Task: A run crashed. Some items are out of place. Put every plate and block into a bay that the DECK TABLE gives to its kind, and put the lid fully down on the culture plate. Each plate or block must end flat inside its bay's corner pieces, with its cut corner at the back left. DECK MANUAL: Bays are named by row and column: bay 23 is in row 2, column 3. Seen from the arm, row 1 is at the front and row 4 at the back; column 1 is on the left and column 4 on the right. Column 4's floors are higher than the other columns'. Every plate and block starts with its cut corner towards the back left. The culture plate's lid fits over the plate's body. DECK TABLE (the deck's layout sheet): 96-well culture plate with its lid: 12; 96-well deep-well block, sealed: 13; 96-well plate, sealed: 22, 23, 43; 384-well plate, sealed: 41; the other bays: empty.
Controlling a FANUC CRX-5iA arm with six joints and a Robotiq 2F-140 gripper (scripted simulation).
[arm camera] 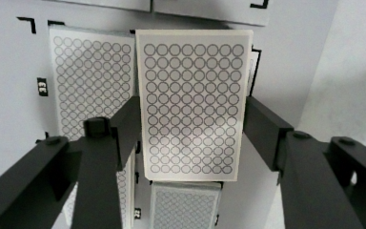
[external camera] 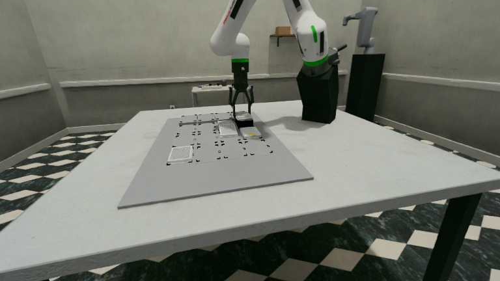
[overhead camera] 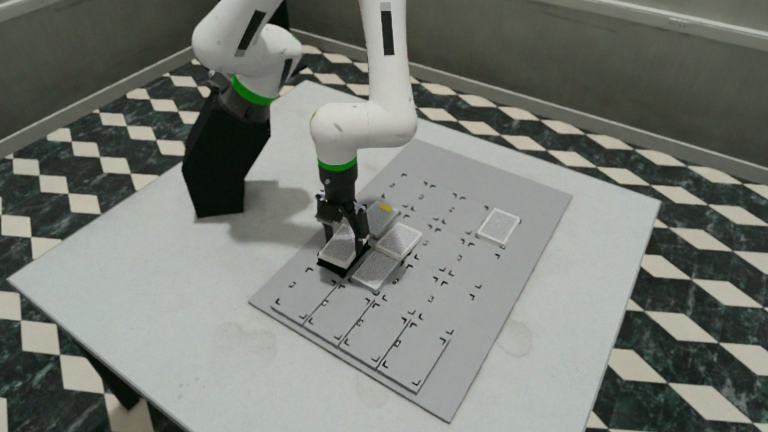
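Right now the black deep-well block is 6 cm below my hand, 1 cm to the left of it and 1 cm behind it. The rest, counted from my hand: 384-well plate (35 cm to the left, 29 cm ahead, 7 cm below); lid (17 cm to the left, 6 cm below, 2 cm behind).
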